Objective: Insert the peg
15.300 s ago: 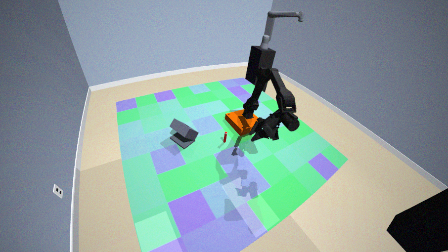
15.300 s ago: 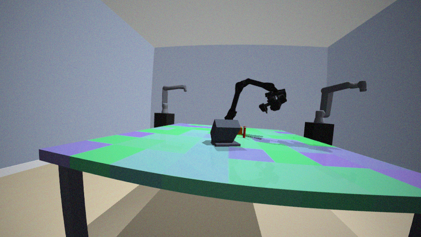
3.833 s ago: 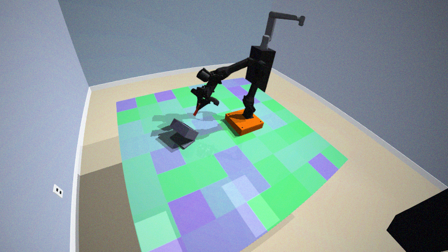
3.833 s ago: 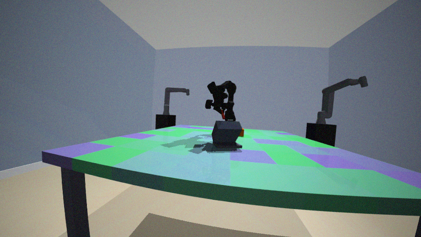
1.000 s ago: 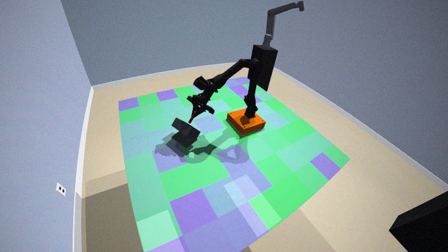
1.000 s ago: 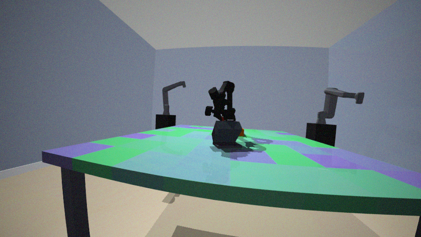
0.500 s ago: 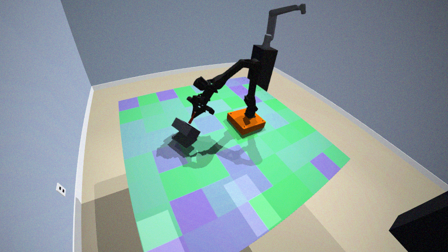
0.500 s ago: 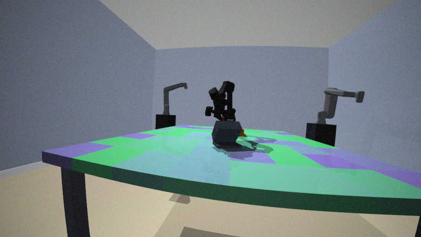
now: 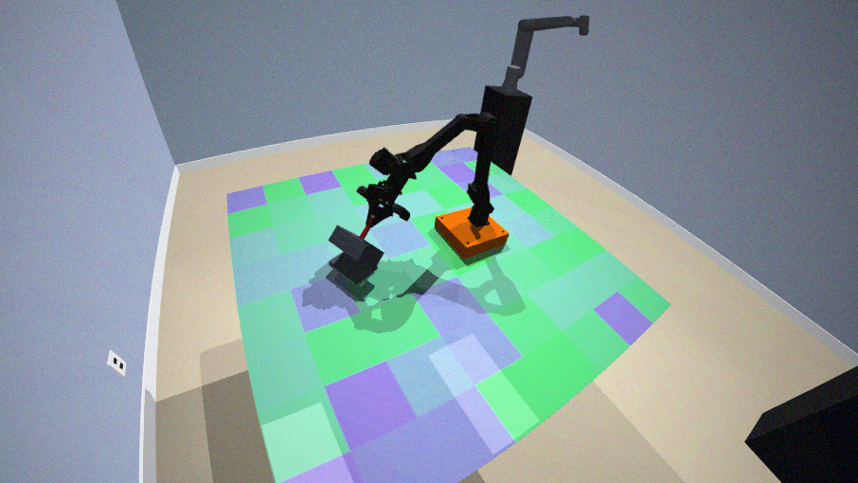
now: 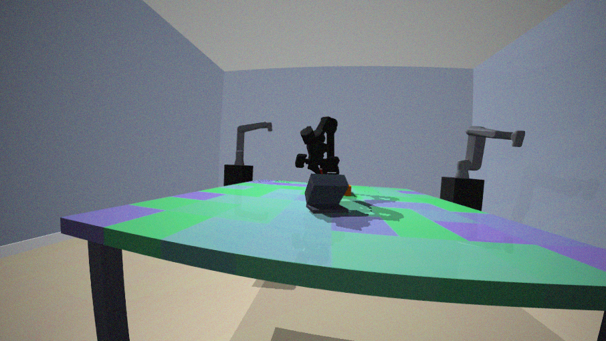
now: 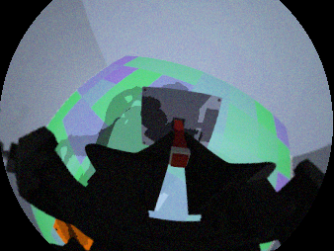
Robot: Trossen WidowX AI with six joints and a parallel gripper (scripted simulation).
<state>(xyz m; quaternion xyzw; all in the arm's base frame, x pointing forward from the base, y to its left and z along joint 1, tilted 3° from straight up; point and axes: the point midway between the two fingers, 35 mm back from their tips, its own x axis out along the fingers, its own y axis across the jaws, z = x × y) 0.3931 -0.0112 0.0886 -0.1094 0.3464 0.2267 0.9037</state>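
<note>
Right now the dark grey sloped panel is 50 mm below my gripper tip, 50 mm ahead of it and 20 mm to the left of it. Also, from my gripper tip: red peg (10 mm to the right, 10 mm behind, 10 mm above).
</note>
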